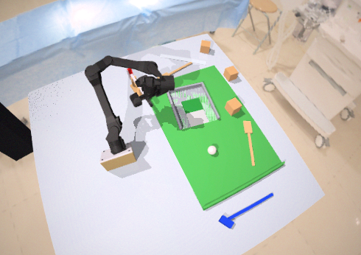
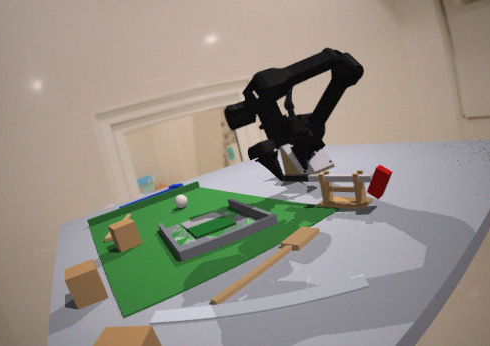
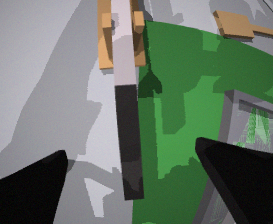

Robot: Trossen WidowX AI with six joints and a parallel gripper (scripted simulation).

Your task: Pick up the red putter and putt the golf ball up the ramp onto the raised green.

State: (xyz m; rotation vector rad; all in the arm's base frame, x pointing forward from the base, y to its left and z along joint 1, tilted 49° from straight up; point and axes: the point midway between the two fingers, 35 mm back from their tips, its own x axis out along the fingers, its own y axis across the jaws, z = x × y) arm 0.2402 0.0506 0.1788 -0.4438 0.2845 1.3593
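Now: gripper tip 10 mm past the red putter, 120 mm to the right of it and 10 mm above it. Also, from my gripper tip: green mat 220 mm ahead, 260 mm to the right, 70 mm below; wooden stand 130 mm to the left, 30 mm below; white golf ball 140 mm ahead, 380 mm to the right, 50 mm below.
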